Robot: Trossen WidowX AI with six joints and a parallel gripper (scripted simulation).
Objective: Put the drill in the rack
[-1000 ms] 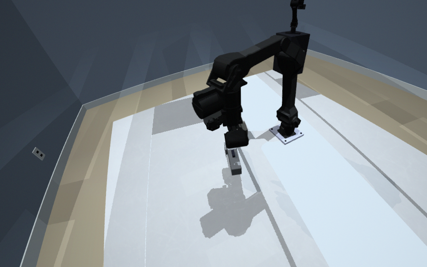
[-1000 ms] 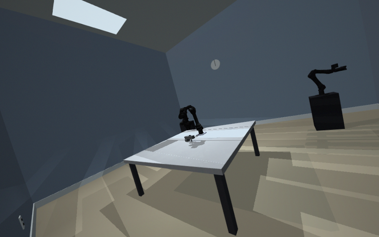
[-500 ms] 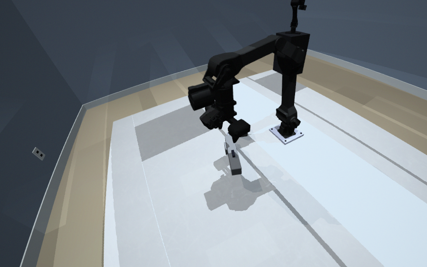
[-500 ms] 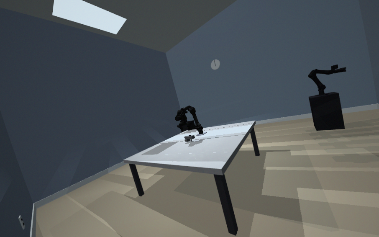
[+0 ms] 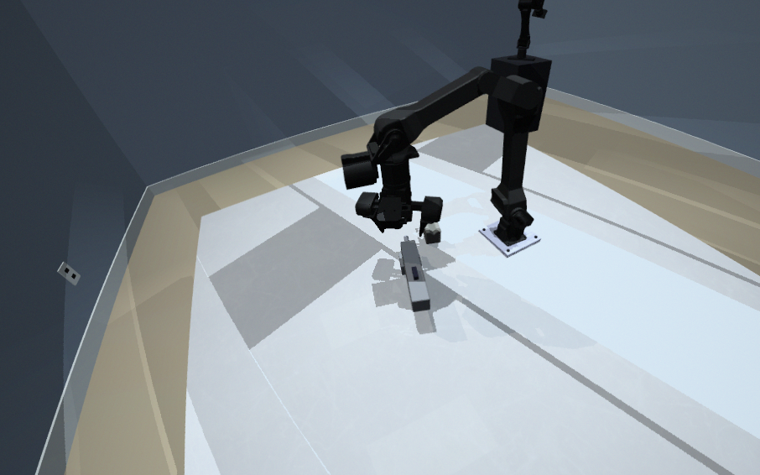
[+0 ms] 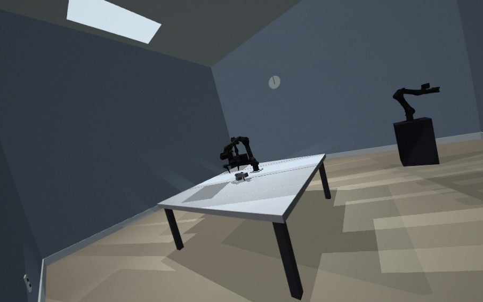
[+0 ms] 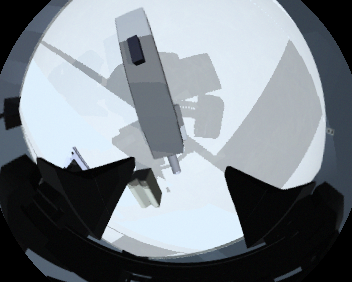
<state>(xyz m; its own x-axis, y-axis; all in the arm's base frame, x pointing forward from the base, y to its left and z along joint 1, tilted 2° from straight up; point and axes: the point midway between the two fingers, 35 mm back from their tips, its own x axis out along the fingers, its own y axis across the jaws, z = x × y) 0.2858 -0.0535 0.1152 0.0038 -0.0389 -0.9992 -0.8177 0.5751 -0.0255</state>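
Right now the drill is 4 cm to the left of my gripper tip and 4 cm below it. From my gripper tip the other things lie so: grey rack: 10 cm behind, 5 cm to the right, 7 cm below; dark piece: 2 cm ahead, 12 cm to the left, 4 cm below.
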